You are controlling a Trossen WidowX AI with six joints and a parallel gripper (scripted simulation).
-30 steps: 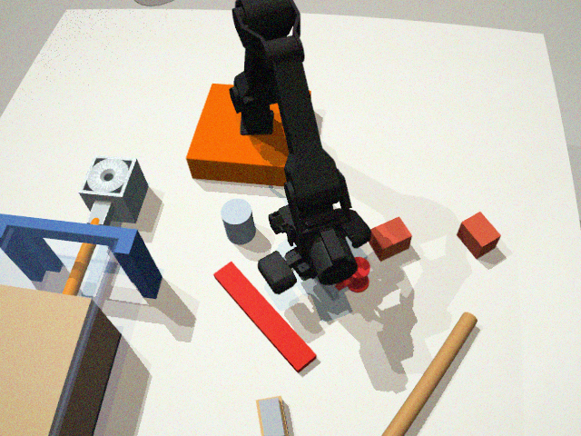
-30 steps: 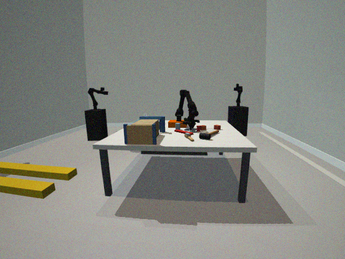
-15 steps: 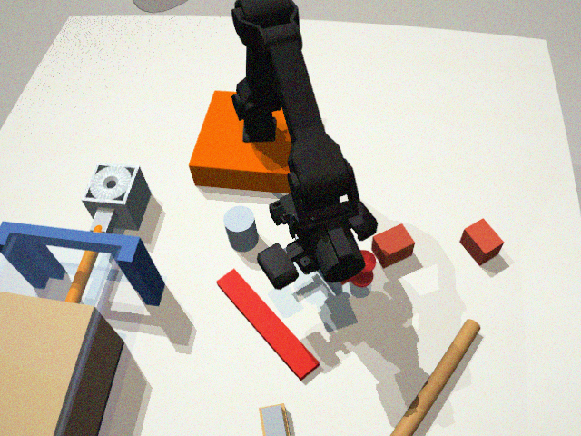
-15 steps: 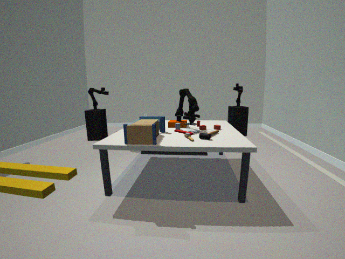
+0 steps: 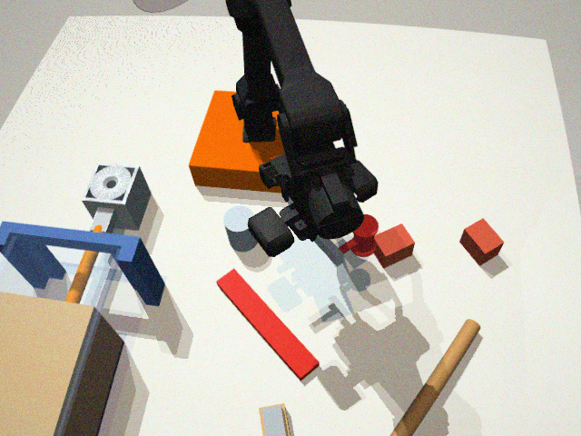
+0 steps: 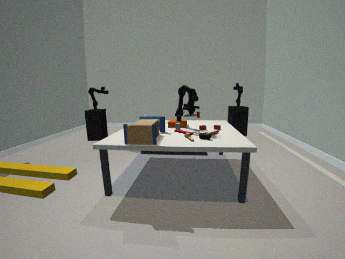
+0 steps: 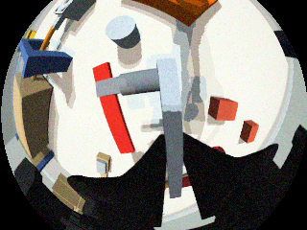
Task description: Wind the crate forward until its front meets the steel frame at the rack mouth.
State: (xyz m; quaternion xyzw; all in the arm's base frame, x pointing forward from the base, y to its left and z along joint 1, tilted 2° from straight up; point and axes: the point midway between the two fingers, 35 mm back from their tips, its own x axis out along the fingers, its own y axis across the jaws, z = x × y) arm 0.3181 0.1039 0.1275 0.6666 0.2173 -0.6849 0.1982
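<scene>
My gripper tip is 10 mm to the right of the winch handle, 10 mm below it and 10 mm short of it. Round my gripper tip: brush (300 mm ahead, 140 mm below, 60 mm to the right); then red knob (60 mm to the left, 20 mm ahead, 20 mm above); then flat red bar (150 mm below, 90 mm to the right, 70 mm ahead).
</scene>
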